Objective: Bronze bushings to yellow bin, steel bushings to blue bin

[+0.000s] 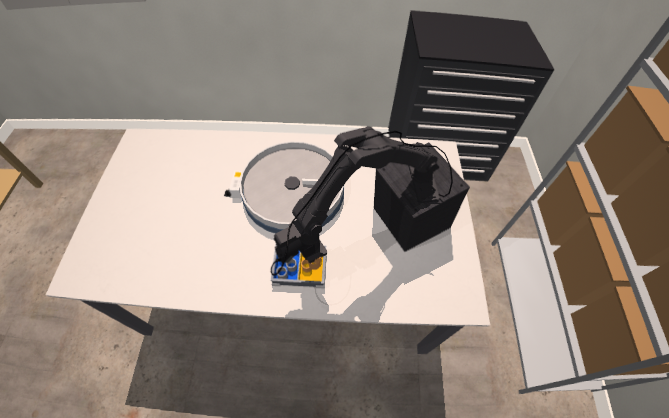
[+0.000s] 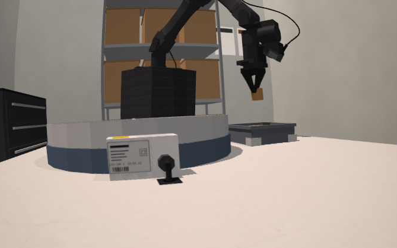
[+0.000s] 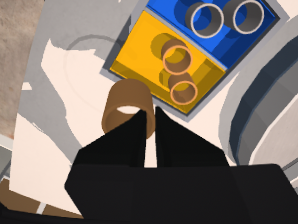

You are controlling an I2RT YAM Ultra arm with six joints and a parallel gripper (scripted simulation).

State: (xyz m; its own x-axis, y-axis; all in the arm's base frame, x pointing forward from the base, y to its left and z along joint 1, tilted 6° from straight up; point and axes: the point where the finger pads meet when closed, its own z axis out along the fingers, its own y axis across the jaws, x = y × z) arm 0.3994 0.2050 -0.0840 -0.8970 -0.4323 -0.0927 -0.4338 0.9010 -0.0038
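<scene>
The yellow bin is 140 mm below my hand and 20 mm to the right of it. From my hand the other things lie so: blue bin: 140 mm below, 90 mm ahead, 30 mm to the right; round grey turntable: 380 mm to the right, 100 mm below, 60 mm ahead.
</scene>
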